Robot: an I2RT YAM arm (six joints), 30 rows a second.
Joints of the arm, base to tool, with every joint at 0 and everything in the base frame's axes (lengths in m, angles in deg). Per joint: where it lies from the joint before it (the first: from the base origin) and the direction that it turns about. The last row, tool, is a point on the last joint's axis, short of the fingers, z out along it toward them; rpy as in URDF.
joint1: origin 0.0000 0.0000 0.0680 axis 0 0 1
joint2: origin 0.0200 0.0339 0.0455 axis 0 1 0
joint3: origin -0.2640 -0.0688 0.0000 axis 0 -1 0
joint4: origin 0.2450 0.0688 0.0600 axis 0 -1 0
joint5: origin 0.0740 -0.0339 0.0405 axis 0 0 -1
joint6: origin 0.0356 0.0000 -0.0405 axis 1 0 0
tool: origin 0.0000 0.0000 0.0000 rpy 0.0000 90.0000 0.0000
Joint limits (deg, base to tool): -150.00..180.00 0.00..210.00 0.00..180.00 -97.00..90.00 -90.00..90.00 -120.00..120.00
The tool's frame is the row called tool.
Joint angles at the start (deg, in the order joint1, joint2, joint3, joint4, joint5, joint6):
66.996, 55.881, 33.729, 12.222, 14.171, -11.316
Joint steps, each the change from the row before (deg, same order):
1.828, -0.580, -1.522, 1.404, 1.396, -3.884
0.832, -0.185, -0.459, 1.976, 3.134, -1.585
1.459, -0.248, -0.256, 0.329, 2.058, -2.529
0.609, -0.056, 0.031, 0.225, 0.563, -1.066
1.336, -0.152, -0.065, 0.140, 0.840, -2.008
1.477, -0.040, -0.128, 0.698, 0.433, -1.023
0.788, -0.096, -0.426, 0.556, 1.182, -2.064
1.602, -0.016, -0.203, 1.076, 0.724, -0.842
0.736, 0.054, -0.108, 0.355, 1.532, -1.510
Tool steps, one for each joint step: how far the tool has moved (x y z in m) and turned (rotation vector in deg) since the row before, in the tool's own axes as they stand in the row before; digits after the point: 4 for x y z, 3 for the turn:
0.0039, 0.0066, -0.0034, -0.275, -0.605, -4.063
-0.0016, 0.0006, -0.0014, 2.680, -0.962, -1.202
-0.0010, 0.0038, -0.0024, 0.696, -0.160, -2.602
-0.0014, 0.0015, -0.0009, 0.070, -0.314, -1.026
-0.0018, 0.0038, -0.0021, -0.354, -0.430, -2.076
-0.0025, 0.0044, -0.0021, -0.708, -0.982, -0.948
0.0004, 0.0023, -0.0014, 0.463, -0.055, -2.053
-0.0030, 0.0044, -0.0023, -0.401, -1.168, -0.622
-0.0006, 0.0017, -0.0009, 0.803, 0.183, -1.487

